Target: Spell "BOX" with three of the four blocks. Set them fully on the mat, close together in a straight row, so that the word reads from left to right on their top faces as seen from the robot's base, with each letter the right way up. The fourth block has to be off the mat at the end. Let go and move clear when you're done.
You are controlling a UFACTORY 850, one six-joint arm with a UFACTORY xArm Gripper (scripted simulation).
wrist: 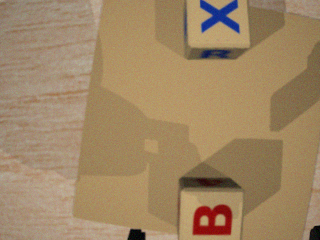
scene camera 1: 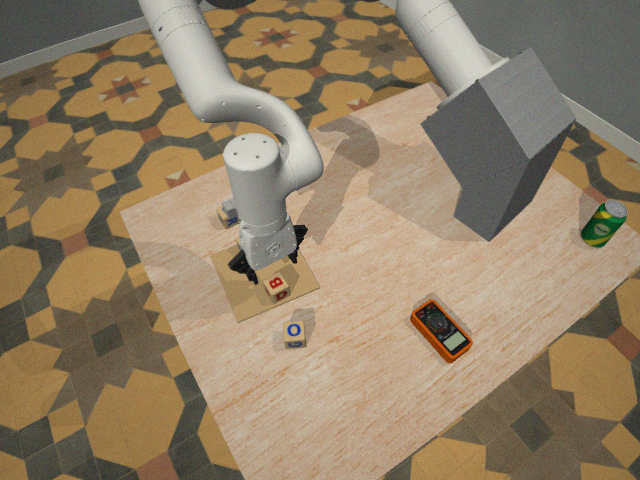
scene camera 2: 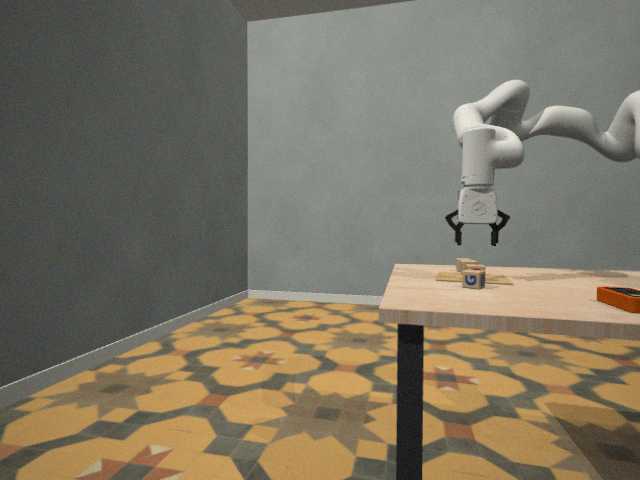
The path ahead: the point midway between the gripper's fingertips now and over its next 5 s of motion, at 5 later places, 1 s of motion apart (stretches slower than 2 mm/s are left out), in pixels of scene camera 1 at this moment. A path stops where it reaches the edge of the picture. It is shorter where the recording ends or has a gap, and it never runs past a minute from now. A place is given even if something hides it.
My gripper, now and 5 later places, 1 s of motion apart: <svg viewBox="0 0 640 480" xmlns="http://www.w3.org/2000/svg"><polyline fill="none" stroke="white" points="273,269 281,295 292,315 293,320 293,326 295,336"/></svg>
